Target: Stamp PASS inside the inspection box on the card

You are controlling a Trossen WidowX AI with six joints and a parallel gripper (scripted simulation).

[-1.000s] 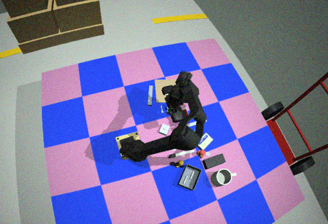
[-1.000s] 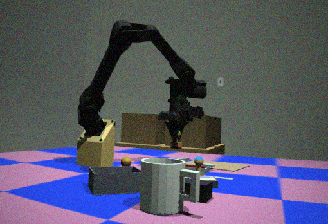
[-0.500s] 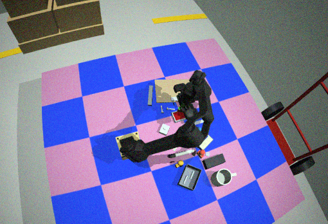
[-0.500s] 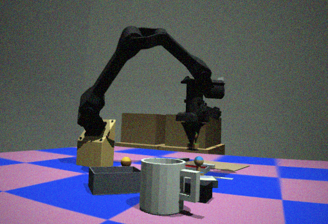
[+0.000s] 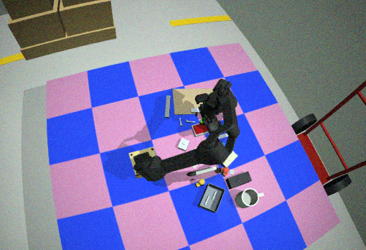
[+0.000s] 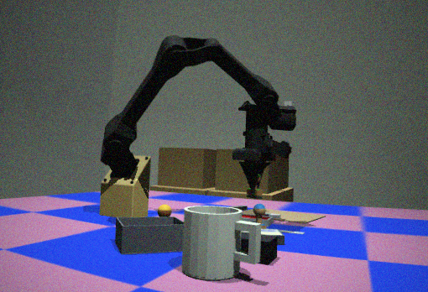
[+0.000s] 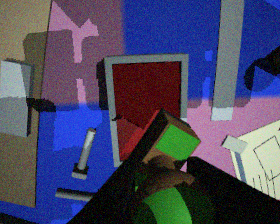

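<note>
Now: gripper tip 80 mm above the ink pad. From my gripper tip the other things lie so: blue-knobbed stamp: 40 mm ahead, 120 mm to the right, 70 mm below; then white card: 80 mm behind, 120 mm to the right, 90 mm below; then green-knobbed PASS stamp: right at my gripper tip.
</note>
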